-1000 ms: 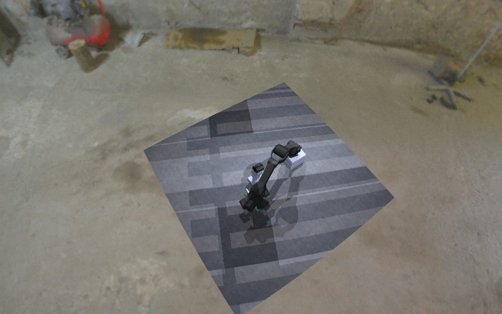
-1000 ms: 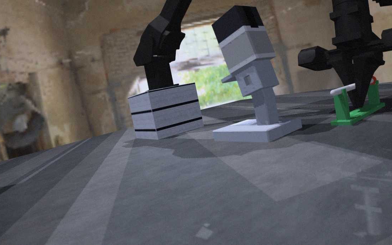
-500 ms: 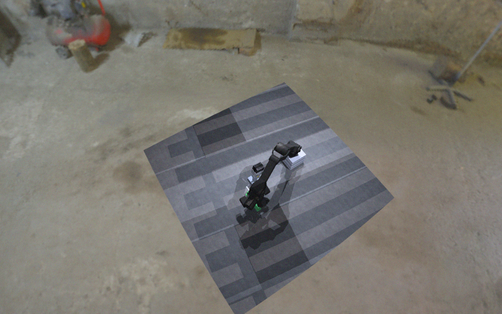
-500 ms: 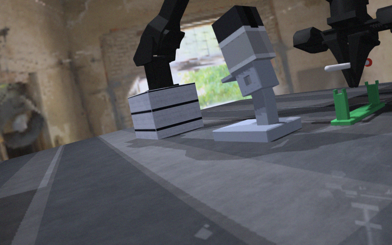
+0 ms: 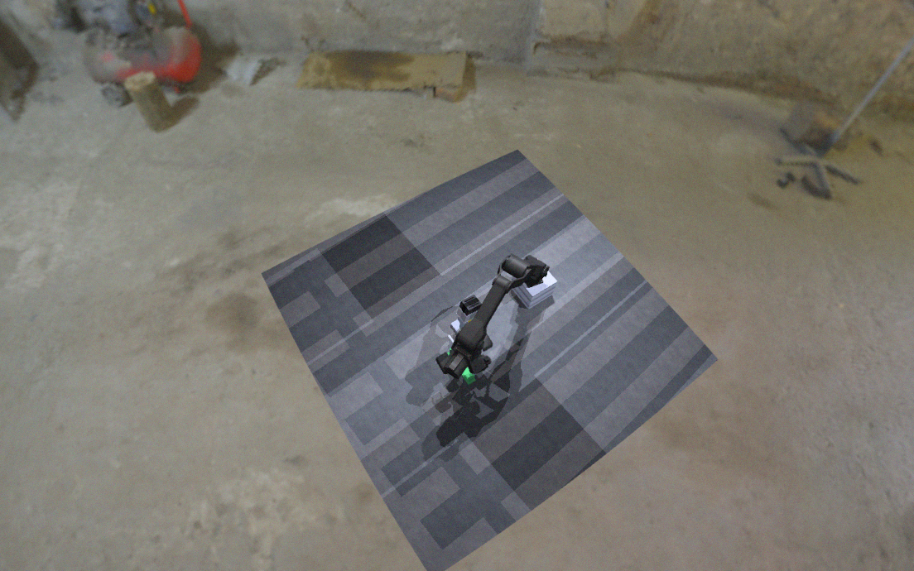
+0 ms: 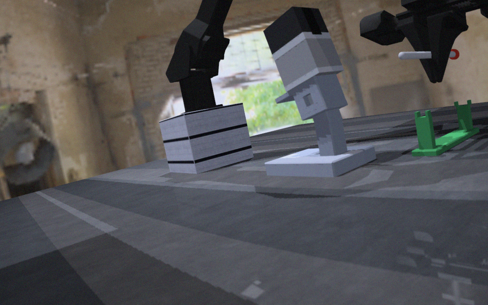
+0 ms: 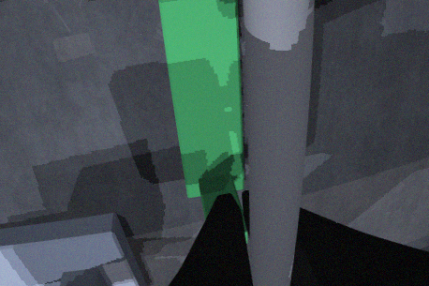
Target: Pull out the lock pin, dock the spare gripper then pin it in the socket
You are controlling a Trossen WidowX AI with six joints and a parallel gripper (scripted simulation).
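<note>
Now: the cradle 50 mm below my gripper tip and 10 mm to the left of it. Round my gripper tip: grey mount (120 mm to the right, 80 mm behind, 20 mm below); spare gripper (120 mm to the right, 80 mm behind, 50 mm above).
</note>
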